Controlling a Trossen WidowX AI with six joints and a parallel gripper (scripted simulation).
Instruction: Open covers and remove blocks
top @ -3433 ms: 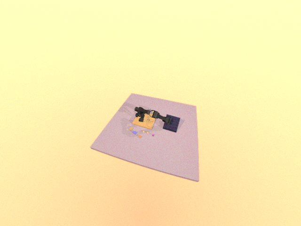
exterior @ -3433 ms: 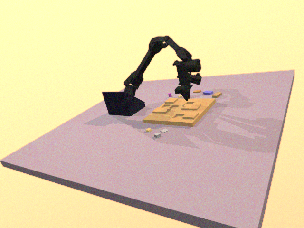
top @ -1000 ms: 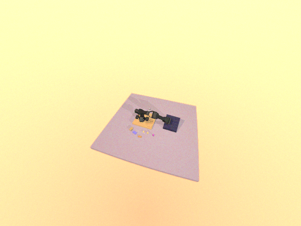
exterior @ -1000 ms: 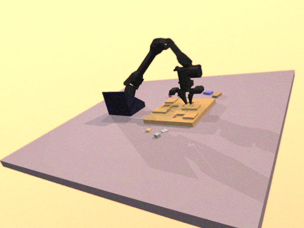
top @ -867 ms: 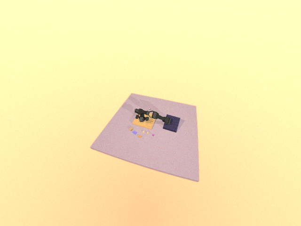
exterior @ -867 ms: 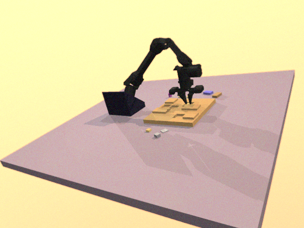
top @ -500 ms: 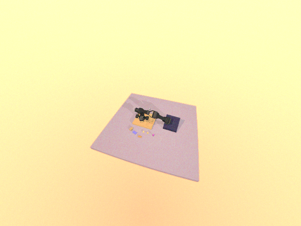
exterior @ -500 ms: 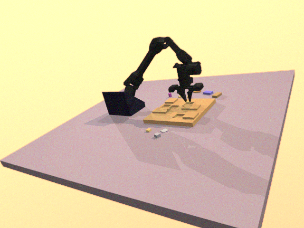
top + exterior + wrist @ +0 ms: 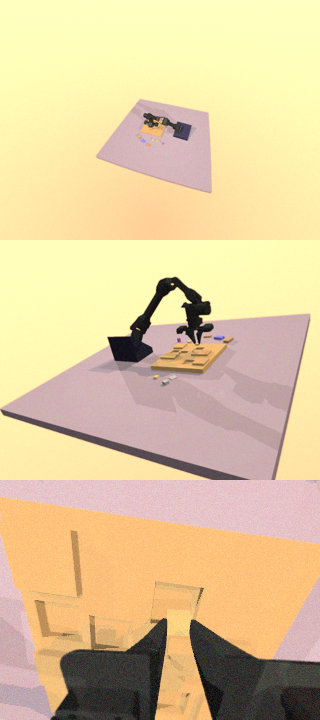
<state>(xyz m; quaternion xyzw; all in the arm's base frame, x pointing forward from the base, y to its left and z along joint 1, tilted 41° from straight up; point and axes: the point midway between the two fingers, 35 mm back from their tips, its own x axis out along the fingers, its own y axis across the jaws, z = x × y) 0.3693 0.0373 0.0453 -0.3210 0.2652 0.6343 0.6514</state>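
Now: the grey cube 10 mm behind my gripper tip, 330 mm to the right of it and 50 mm below it. Round my gripper tip: magenta block (220 mm behind, 180 mm to the left, 40 mm below); then blue block (40 mm ahead, 210 mm to the left, 50 mm below).
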